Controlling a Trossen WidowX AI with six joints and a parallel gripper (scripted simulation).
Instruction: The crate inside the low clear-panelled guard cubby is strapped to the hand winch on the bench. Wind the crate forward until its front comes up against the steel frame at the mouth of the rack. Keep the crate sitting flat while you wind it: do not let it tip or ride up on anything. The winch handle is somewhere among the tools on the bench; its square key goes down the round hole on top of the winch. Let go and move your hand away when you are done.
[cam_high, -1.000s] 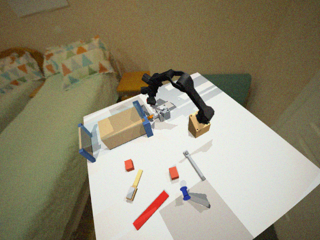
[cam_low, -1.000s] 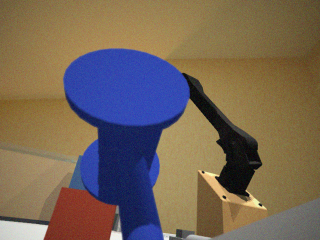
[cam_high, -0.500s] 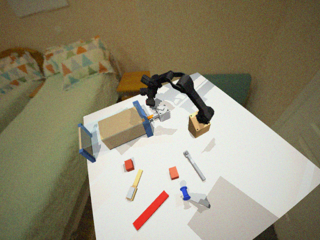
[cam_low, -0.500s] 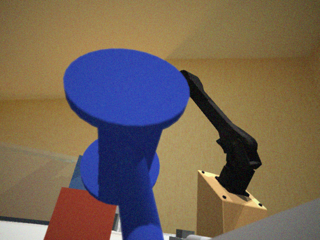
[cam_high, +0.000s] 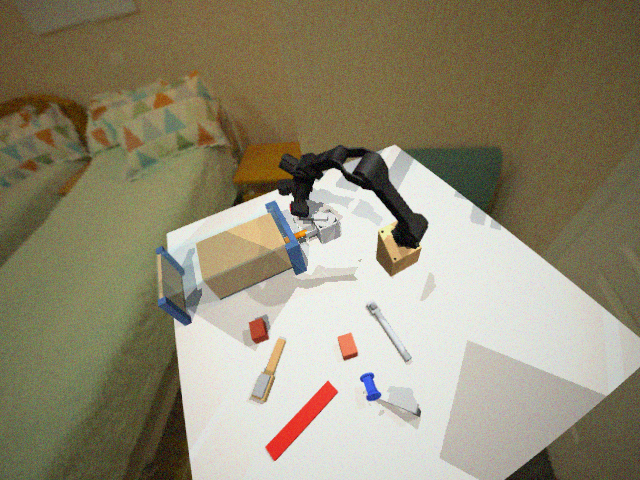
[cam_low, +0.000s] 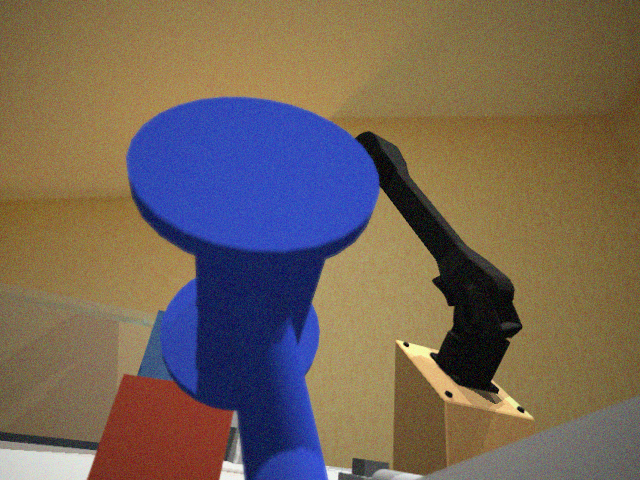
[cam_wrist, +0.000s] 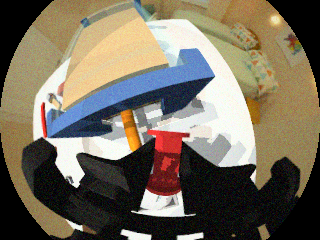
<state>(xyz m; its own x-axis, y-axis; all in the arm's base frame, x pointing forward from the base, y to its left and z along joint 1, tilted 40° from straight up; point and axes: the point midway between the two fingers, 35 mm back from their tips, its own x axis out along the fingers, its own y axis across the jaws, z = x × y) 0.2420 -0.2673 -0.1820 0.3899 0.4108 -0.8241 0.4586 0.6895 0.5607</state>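
Right now the grey crank arm is 4 cm behind my gripper tip, 3 cm to the left of it and 3 cm below it. Round my gripper tip: winch drum: 10 cm behind, 7 cm to the left, 10 cm below; mouth frame: 6 cm ahead, 5 cm to the left, 3 cm below; red grip: 1 cm behind, 1 cm to the left.
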